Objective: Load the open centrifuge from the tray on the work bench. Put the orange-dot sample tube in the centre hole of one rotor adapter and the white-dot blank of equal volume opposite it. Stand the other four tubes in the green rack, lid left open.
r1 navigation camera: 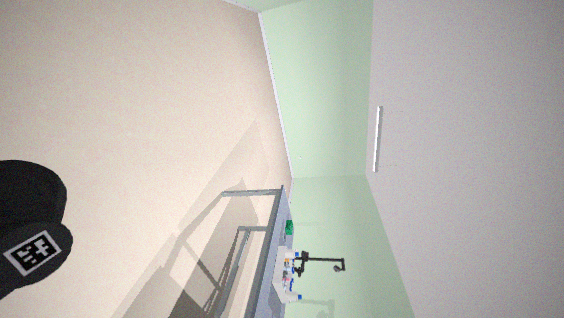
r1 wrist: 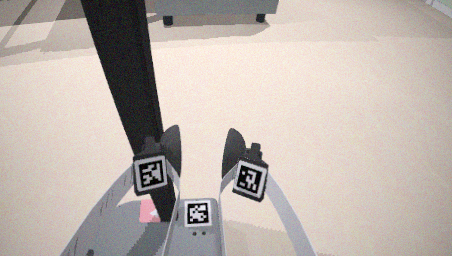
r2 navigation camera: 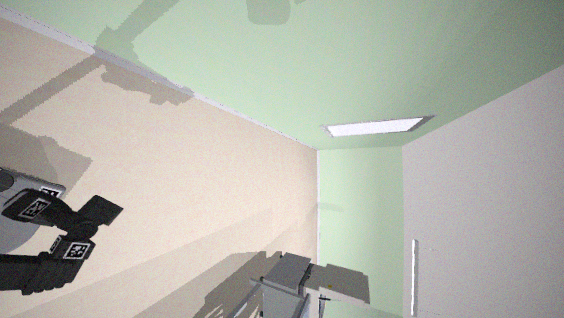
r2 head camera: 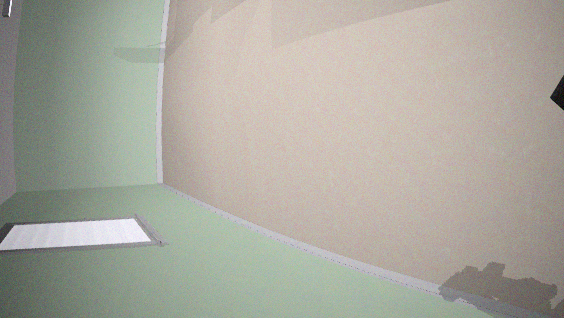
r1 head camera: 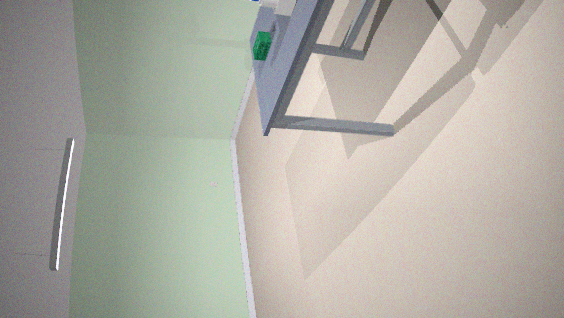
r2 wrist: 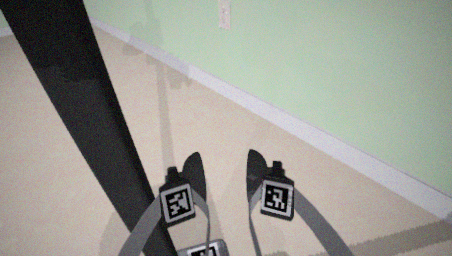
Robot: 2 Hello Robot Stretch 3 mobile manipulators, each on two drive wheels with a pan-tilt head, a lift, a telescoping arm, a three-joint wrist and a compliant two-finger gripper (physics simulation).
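Observation:
The green rack (r1 head camera: 262, 46) (r1 navigation camera: 289, 227) stands on the work bench (r1 head camera: 267, 92) (r1 navigation camera: 284, 212). The sample tubes cannot be made out in these views. The centrifuge shows from behind in the r2 navigation camera, its pale lid (r2 navigation camera: 347, 286) raised; its rotor is hidden. The r1 gripper (r1 wrist: 203, 150) is open and empty, its fingers apart above the floor beside a black mast. The r2 gripper (r2 wrist: 226, 167) is open and empty, its fingers apart over the floor near a wall. Neither gripper is near the bench, rack or centrifuge.
A white box (r1 navigation camera: 281, 265) with blue-capped bottles stands on the bench, beside a black stand (r1 navigation camera: 322, 259). A grey cabinet (r2 navigation camera: 287, 272) stands under the centrifuge. Another view of a wheeled grey cabinet (r1 wrist: 217, 6) is ahead of r1's wrist. A skirting board (r2 wrist: 280, 117) edges the wall near r2.

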